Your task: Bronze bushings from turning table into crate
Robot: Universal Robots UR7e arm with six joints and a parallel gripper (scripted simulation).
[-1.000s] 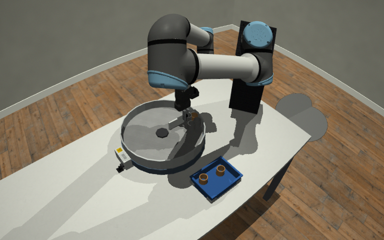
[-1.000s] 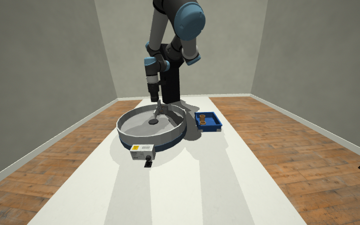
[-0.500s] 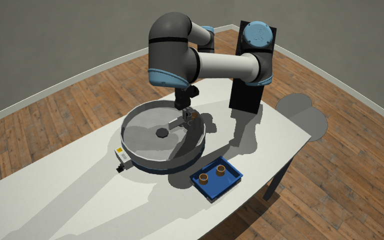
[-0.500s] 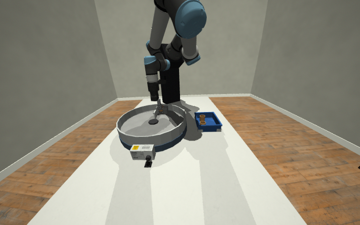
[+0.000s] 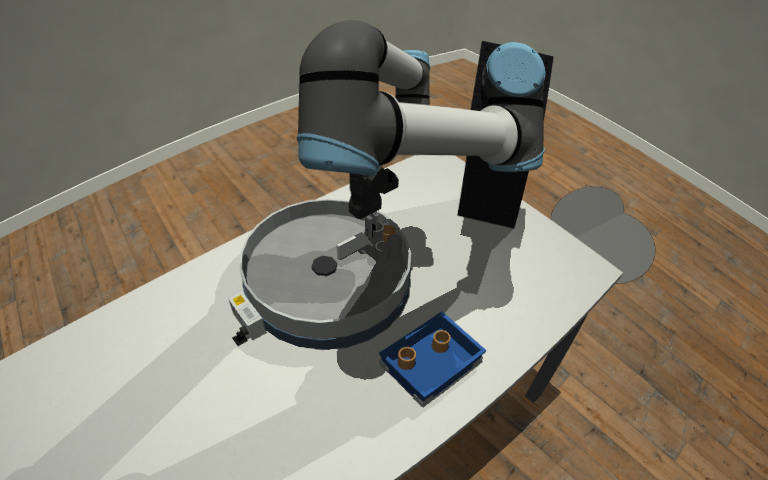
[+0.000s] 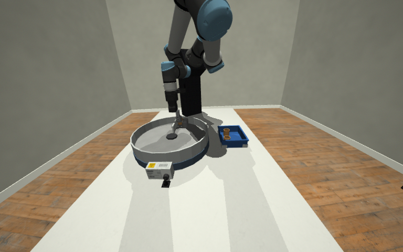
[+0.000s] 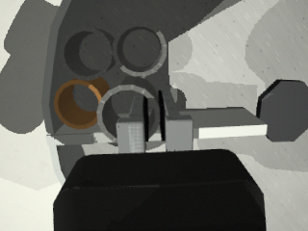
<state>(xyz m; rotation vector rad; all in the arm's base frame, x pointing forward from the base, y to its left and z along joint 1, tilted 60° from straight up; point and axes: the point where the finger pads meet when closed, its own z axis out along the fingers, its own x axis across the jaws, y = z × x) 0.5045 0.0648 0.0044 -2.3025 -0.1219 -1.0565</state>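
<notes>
The round turning table is 13 cm ahead of my hand, 3 cm to the left of it and 7 cm below it. From my hand the other things lie so: blue crate (6 cm behind, 34 cm to the left, 10 cm below).
</notes>
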